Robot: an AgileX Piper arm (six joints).
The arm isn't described. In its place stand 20 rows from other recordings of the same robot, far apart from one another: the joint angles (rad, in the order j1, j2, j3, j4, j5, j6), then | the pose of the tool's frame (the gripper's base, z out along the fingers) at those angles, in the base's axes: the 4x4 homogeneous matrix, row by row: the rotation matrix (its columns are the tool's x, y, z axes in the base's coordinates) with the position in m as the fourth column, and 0 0 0 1 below.
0.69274, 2.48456, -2.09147, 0.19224, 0.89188, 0.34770 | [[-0.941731 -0.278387 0.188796 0.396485], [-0.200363 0.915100 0.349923 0.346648], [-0.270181 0.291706 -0.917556 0.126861], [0 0 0 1]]
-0.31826, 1.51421, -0.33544, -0.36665, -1.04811, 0.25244 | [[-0.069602 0.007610 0.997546 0.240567], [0.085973 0.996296 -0.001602 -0.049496], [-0.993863 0.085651 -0.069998 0.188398], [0 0 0 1]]
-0.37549, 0.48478, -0.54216, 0.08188, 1.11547, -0.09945 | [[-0.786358 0.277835 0.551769 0.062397], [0.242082 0.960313 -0.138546 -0.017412], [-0.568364 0.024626 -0.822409 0.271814], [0 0 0 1]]
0.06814, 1.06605, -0.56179, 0.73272, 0.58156, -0.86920 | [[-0.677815 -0.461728 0.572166 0.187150], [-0.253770 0.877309 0.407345 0.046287], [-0.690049 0.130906 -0.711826 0.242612], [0 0 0 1]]
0.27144, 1.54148, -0.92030, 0.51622, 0.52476, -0.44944 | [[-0.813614 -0.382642 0.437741 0.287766], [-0.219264 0.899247 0.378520 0.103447], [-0.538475 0.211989 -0.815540 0.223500], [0 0 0 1]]
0.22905, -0.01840, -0.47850, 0.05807, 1.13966, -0.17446 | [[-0.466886 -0.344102 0.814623 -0.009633], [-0.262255 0.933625 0.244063 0.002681], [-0.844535 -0.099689 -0.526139 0.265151], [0 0 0 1]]
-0.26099, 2.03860, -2.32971, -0.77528, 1.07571, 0.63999 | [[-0.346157 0.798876 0.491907 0.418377], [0.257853 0.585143 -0.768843 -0.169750], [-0.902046 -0.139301 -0.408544 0.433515], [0 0 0 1]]
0.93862, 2.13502, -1.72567, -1.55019, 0.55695, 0.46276 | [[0.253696 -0.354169 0.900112 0.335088], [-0.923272 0.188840 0.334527 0.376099], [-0.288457 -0.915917 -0.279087 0.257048], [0 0 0 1]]
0.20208, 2.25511, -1.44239, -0.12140, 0.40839, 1.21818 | [[-0.558176 0.711974 0.426066 0.441044], [0.797377 0.602271 0.038198 0.085892], [-0.229411 0.361057 -0.903885 0.085225], [0 0 0 1]]
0.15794, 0.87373, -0.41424, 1.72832, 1.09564, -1.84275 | [[-0.133610 -0.933478 0.332816 0.119052], [0.008840 0.334691 0.942287 0.099885], [-0.990995 0.128841 -0.036466 0.290267], [0 0 0 1]]
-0.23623, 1.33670, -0.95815, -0.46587, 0.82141, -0.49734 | [[-0.851402 -0.367003 0.374732 0.246584], [-0.510073 0.745818 -0.428464 -0.090140], [-0.122234 -0.555935 -0.822189 0.280869], [0 0 0 1]]
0.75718, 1.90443, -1.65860, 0.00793, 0.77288, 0.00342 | [[-0.589491 -0.683931 0.429813 0.315318], [-0.544610 0.729480 0.413833 0.298700], [-0.596573 0.009871 -0.802498 0.286256], [0 0 0 1]]
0.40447, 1.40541, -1.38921, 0.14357, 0.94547, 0.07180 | [[-0.765356 -0.344797 0.543457 0.270232], [-0.159527 0.919672 0.358824 0.127162], [-0.623524 0.187932 -0.758881 0.378566], [0 0 0 1]]
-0.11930, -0.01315, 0.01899, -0.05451, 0.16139, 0.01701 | [[-0.083783 0.124680 0.988653 0.055463], [-0.027004 0.991493 -0.127327 -0.007451], [-0.996118 -0.037365 -0.079703 0.192937], [0 0 0 1]]
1.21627, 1.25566, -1.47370, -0.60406, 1.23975, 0.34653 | [[-0.347440 -0.632172 0.692564 0.126113], [-0.633568 0.702750 0.323626 0.199885], [-0.691287 -0.326346 -0.644687 0.441122], [0 0 0 1]]
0.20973, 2.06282, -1.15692, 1.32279, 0.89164, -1.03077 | [[-0.939169 -0.319408 0.126258 0.358520], [-0.095074 0.595017 0.798070 0.146493], [-0.330035 0.737519 -0.589188 0.131951], [0 0 0 1]]
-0.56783, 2.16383, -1.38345, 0.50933, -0.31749, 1.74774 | [[0.719942 -0.133563 0.681061 0.396490], [0.463442 -0.637954 -0.615009 -0.269356], [0.516628 0.758403 -0.397391 0.156122], [0 0 0 1]]
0.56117, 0.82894, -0.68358, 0.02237, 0.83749, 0.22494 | [[-0.770428 -0.368381 0.520323 0.122924], [-0.203651 0.915603 0.346694 0.079054], [-0.604125 0.161139 -0.780428 0.293636], [0 0 0 1]]
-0.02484, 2.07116, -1.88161, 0.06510, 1.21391, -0.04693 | [[-0.967251 -0.013963 0.253439 0.443980], [-0.000087 0.998504 0.054677 -0.005482], [-0.253824 0.052864 -0.965805 0.260618], [0 0 0 1]]
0.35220, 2.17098, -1.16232, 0.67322, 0.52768, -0.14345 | [[-0.994635 0.054801 0.087739 0.346351], [0.083402 0.926580 0.366733 0.157730], [-0.061200 0.372083 -0.926180 0.063529], [0 0 0 1]]
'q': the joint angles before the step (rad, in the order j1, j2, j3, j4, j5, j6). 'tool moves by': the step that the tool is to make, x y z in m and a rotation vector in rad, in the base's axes. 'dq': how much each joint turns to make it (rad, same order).
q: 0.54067, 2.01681, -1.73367, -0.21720, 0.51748, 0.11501
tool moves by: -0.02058, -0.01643, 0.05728, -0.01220, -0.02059, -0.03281
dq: -0.00001, -0.11174, -0.04848, -0.01830, 0.15289, 0.00135
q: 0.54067, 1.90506, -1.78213, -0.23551, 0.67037, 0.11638
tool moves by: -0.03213, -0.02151, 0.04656, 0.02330, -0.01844, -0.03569
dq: -0.00001, -0.13894, 0.02163, -0.00608, 0.09545, 0.02090
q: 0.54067, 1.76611, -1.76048, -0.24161, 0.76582, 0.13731
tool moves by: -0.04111, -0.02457, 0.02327, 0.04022, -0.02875, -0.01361
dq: 0.00000, -0.17589, 0.14249, -0.00049, -0.00790, 0.02591
